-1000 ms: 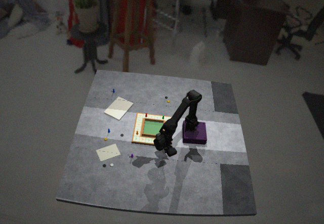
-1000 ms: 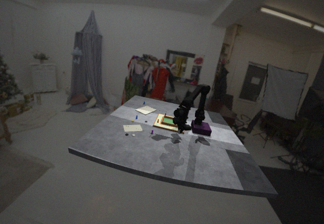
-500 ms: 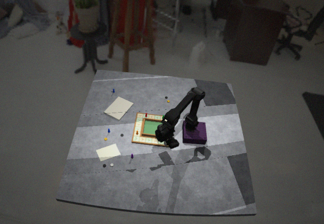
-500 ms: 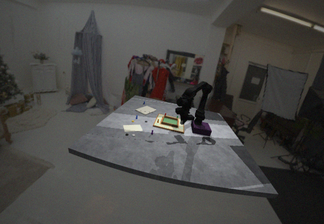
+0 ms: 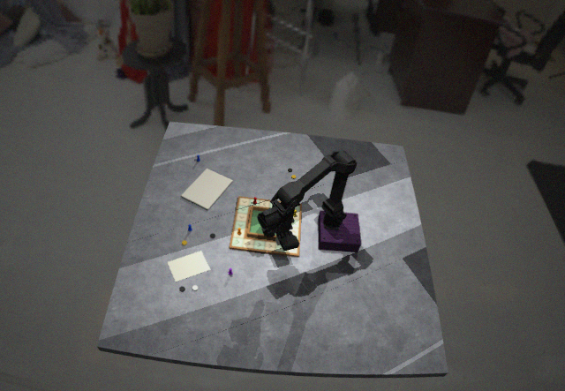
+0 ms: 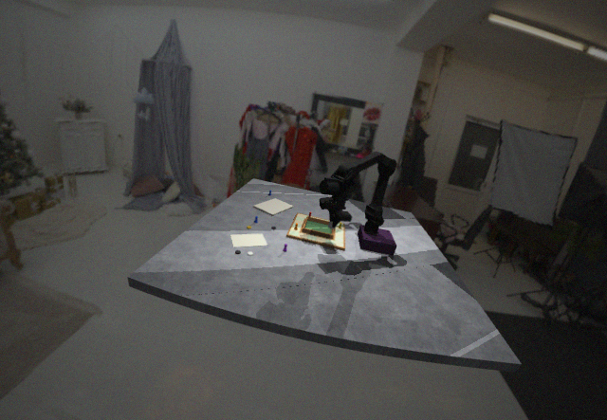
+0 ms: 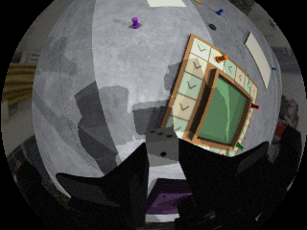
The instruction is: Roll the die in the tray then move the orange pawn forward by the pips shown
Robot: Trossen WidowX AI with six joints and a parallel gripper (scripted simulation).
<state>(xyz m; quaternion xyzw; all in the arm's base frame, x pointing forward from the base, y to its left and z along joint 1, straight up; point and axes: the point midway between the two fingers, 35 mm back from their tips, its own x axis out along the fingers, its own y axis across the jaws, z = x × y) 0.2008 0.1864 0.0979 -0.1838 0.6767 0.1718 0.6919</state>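
The orange pawn is 170 mm ahead of my gripper tip, 80 mm to the right of it and 90 mm below it. The rest, counted from my gripper tip: yellow pawn: 40 mm behind, 240 mm to the right, 90 mm below; green tray: 70 mm ahead, 160 mm to the right, 110 mm below; white die: right at my gripper tip.
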